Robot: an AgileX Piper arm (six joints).
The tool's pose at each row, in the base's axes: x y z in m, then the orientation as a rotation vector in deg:
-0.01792 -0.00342 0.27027 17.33 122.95 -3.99
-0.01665 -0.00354 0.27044 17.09 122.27 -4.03
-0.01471 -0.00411 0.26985 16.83 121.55 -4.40
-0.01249 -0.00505 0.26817 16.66 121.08 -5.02
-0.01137 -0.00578 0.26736 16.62 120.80 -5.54
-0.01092 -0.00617 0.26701 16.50 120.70 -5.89
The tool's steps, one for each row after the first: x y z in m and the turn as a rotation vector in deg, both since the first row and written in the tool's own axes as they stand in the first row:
-0.00084 0.00020 0.00095 -0.11 -0.70 -0.10
-0.00149 0.00008 0.00295 0.01 -1.47 -0.35
-0.00146 -0.00040 0.00585 0.36 -2.00 -0.65
-0.00153 -0.00089 0.00734 0.71 -2.32 -0.85
-0.00155 -0.00118 0.00796 0.90 -2.46 -1.05

